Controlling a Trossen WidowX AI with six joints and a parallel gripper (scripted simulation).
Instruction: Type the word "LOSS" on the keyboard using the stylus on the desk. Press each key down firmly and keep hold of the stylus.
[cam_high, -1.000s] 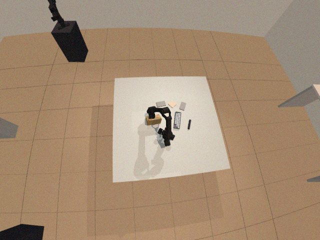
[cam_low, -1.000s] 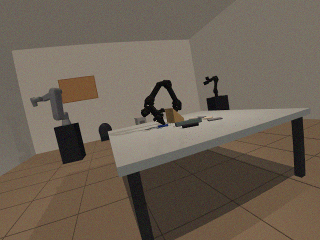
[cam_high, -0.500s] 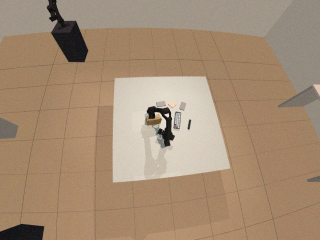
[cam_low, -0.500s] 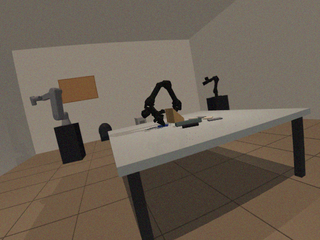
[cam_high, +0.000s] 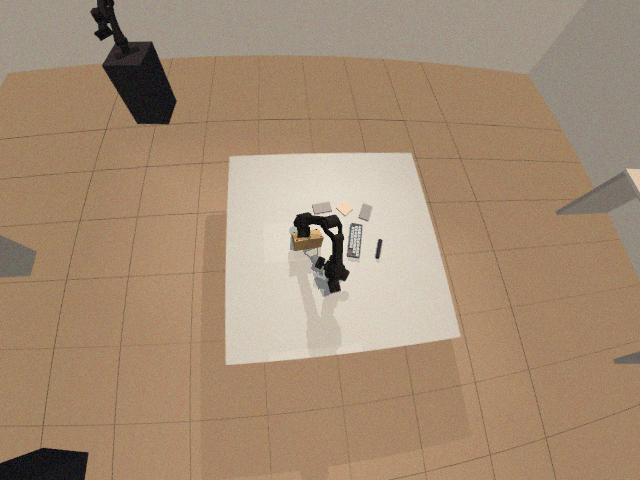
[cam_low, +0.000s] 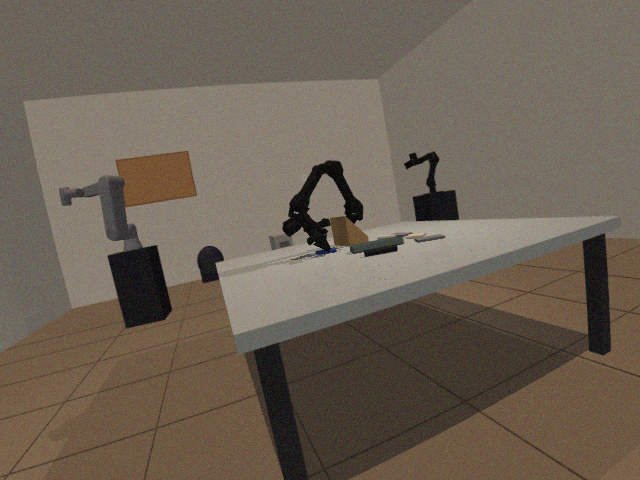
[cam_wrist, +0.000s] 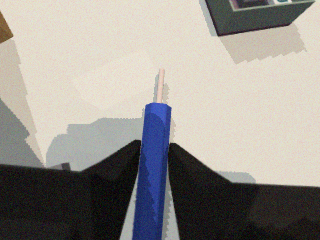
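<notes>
The grey stylus tip lies 40 mm to the left of my gripper tip and 20 mm ahead of it. Round my gripper tip: pale rod (300 mm to the left, 40 mm behind); grey block (70 mm behind, 10 mm to the right); blue stylus (10 mm to the left, 10 mm ahead).
</notes>
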